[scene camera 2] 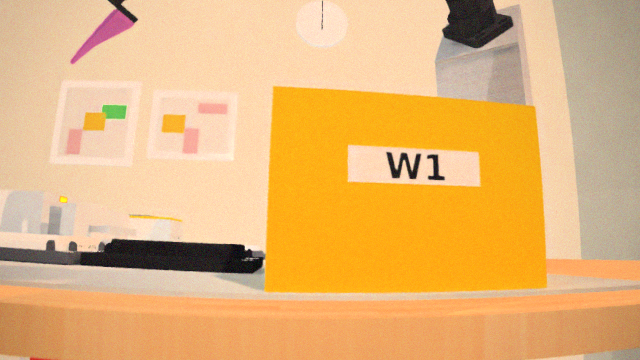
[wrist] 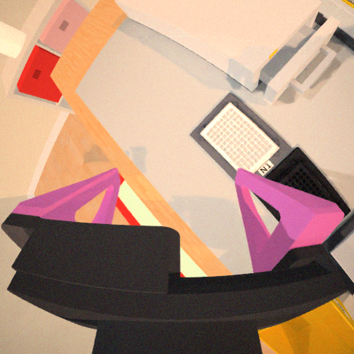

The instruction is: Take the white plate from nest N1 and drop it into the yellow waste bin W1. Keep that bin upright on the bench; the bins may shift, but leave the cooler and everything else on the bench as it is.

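Places are measured from the arm's base along level axes (x ahead, y left, z up), in millimetres.
Where they show: gripper, fingertip midpoint: (scene camera 2: 29, 32); arm's base at its link origin: (scene camera 2: 477, 31).
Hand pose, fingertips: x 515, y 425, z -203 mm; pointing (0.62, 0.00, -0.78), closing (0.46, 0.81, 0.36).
Things, the pixels of their centre, and the offset from my fingertips.
- white plate at the middle of its body: (scene camera 2: 31, 240) 29 mm ahead, 66 mm right, 204 mm down
- dark grey nest N1 at the middle of its body: (scene camera 2: 30, 248) 29 mm ahead, 66 mm right, 212 mm down
- yellow waste bin W1 at the middle of its body: (scene camera 2: 387, 202) 343 mm back, 39 mm right, 163 mm down
- black plate at the middle of its body: (scene camera 2: 182, 248) 130 mm back, 119 mm right, 204 mm down
The white plate (wrist: 239, 136) (scene camera 2: 25, 240) lies flat in the dark grey nest N1 (wrist: 287, 150) (scene camera 2: 40, 256); the "N1" label shows beside it in the wrist view. My gripper (wrist: 177, 174) is open and empty, high above the bench. In the wrist view the plate is up and right of the gap between the fingers, beyond the right fingertip. In the scene view a magenta finger (scene camera 2: 103, 36) shows at the upper left, well above the bench. The yellow waste bin W1 (scene camera 2: 405, 225) (wrist: 305, 332) stands upright; in the wrist view it is partly hidden by the gripper body.
A black plate (scene camera 2: 175, 249) (wrist: 305, 177) sits beside N1, between it and the bin. A large white box-shaped device (wrist: 215, 30) stands beyond N1, with a handle-like white frame at its right end. The wooden bench edge (scene camera 2: 320, 330) (wrist: 145, 185) runs under the gripper.
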